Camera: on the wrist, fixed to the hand. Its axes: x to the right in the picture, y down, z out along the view.
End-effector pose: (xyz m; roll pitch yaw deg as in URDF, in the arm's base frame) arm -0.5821 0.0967 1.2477 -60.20 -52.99 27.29
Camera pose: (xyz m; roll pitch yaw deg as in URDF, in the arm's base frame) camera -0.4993 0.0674 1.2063 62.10 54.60 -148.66
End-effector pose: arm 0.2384 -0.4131 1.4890 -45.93 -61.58 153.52
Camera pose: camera 0.1886 -0.3391 1.4507 48.29 63.72 -22.28
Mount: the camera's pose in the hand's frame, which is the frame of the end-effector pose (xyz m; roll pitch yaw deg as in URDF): 0.0032 0.0315 -0.0918 -1.38 2.87 179.71
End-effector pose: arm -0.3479 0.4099 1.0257 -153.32 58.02 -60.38
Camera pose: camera -0.3789 0.3241 1.0589 149.25 -60.42 122.76
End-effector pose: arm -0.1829 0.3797 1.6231 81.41 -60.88 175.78
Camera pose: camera -0.1763 0.2835 1.6344 -87.97 60.89 -10.15
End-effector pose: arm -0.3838 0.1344 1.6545 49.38 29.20 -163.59
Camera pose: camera -0.3442 0.0520 1.6216 -49.48 -27.53 13.74
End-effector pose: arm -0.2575 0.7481 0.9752 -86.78 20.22 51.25
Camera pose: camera -0.1934 0.6843 0.9397 84.37 -19.74 -125.72
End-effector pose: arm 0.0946 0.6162 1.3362 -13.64 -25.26 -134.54
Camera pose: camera 0.0700 0.5785 1.2502 12.47 28.12 45.91
